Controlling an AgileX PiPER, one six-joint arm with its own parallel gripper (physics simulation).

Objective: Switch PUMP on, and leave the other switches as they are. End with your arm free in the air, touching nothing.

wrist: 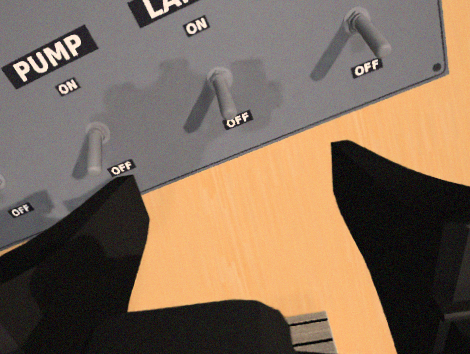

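The PUMP label (pixel 50 57) is on the grey panel at the upper left, with its ON mark (pixel 67 86) below it. The PUMP switch (pixel 95 152) is a grey lever leaning down towards its OFF mark (pixel 121 167). My gripper (pixel 234 182) is open and empty. Its left fingertip shows just below the PUMP switch's OFF mark, and its right fingertip shows over the wood beyond the panel's lower edge. No contact with a lever shows. How high the fingers are above the panel is hard to tell.
The neighbouring switch (pixel 224 92), under a partly cut-off label (pixel 165 11), leans to OFF. Another switch (pixel 371 34) at the upper right also leans to OFF. Part of a switch (pixel 1 181) shows at the left edge. A slatted grey piece (pixel 311 331) lies on the wooden surface (pixel 240 240).
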